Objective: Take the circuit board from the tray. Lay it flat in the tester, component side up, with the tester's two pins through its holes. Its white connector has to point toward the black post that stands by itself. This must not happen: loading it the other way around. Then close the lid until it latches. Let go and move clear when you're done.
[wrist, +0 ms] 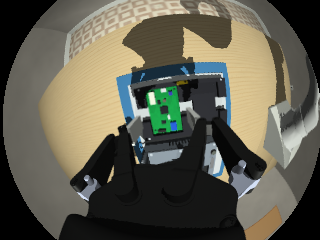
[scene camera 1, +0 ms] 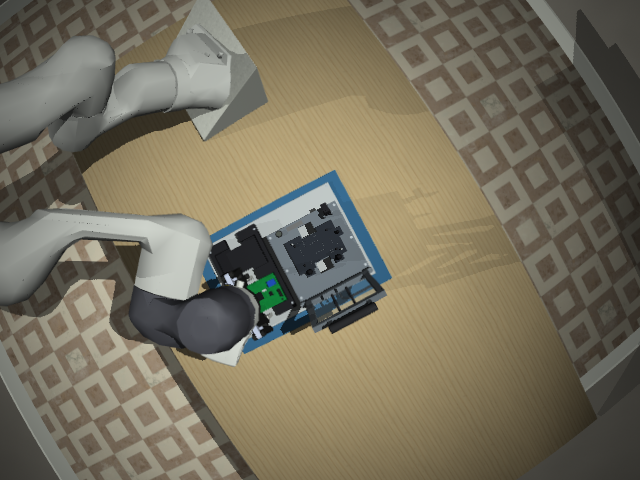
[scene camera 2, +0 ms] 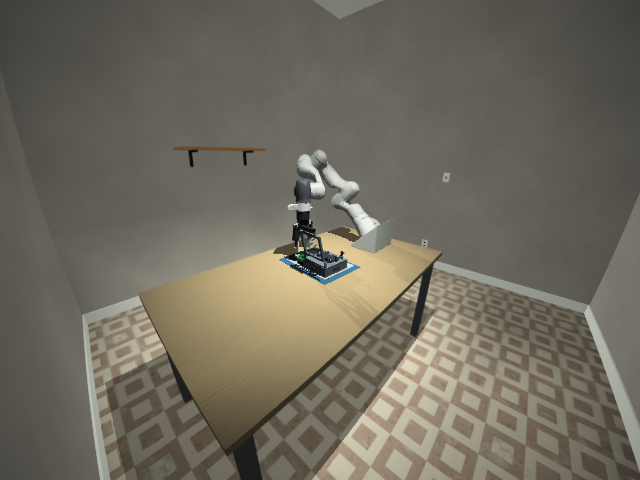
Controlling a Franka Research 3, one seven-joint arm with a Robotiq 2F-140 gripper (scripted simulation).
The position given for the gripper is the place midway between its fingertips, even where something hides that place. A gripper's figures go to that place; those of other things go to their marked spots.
The gripper point(wrist: 163, 118): 20 cm from the lens. A green circuit board point(wrist: 163, 104) is 25 cm from the lens.
